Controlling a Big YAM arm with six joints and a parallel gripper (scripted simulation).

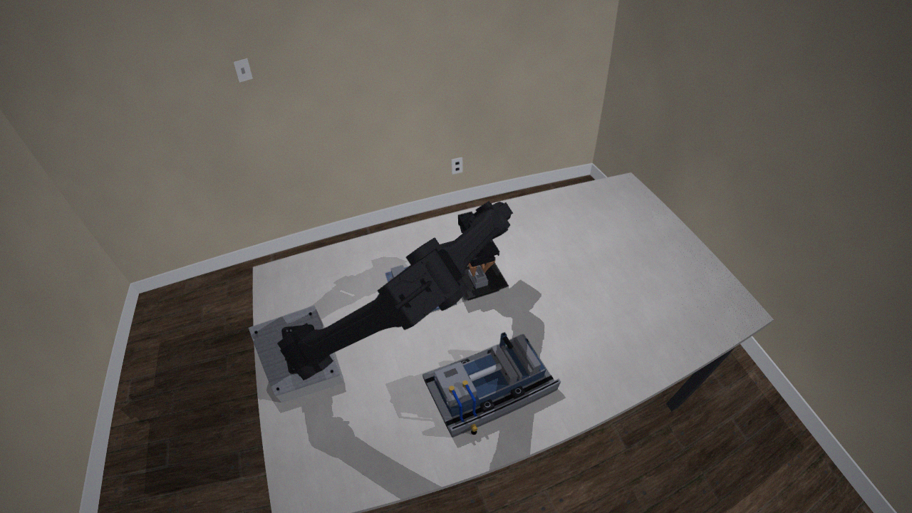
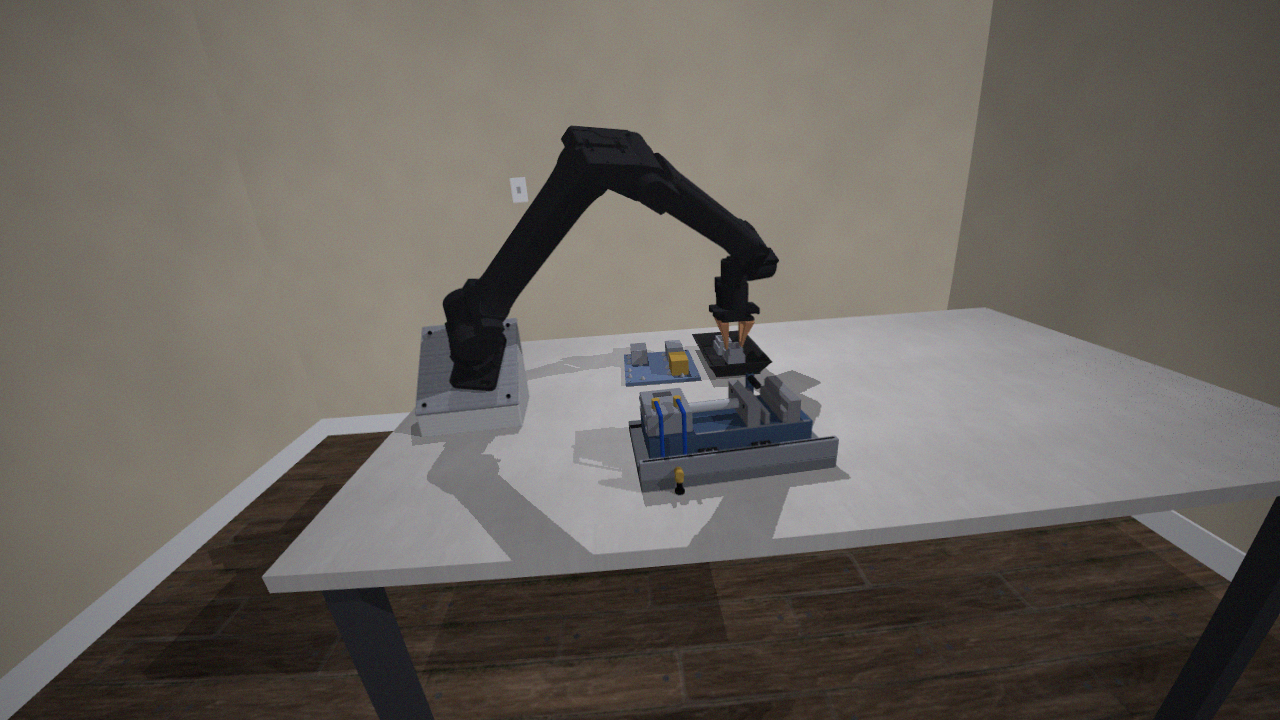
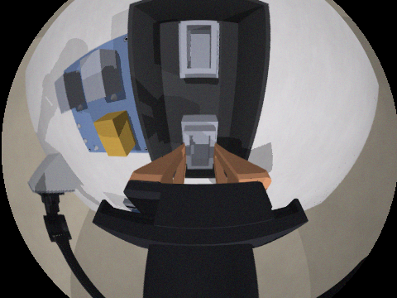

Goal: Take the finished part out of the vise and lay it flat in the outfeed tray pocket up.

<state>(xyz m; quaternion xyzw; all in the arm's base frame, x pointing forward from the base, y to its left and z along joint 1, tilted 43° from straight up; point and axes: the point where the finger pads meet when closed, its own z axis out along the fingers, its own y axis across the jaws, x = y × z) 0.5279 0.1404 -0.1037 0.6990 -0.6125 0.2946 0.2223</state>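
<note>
My hand is 13 cm past the yellow block and 4 cm above it. The rest, counted from my hand: blue fixture plate 17 cm behind, 4 cm to the left, 6 cm below.
</note>
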